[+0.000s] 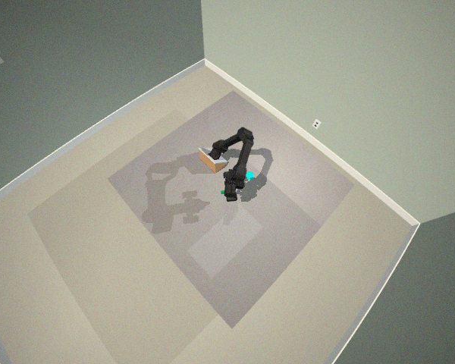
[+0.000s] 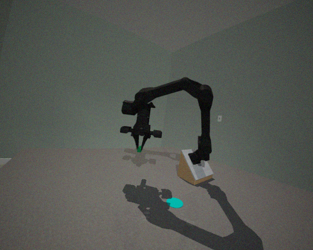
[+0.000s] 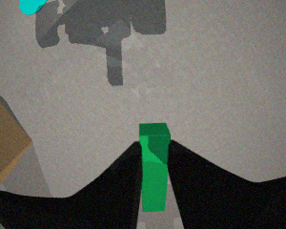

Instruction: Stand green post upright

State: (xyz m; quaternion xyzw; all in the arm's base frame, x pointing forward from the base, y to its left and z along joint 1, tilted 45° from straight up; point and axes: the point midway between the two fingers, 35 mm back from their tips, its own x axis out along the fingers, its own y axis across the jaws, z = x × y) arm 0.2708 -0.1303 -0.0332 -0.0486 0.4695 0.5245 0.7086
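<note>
Right now the cyan circle is 240 mm to the left of my gripper tip, 130 mm below it and 20 mm behind it. Also, from my gripper tip: green post: 20 mm to the right, 10 mm behind.
</note>
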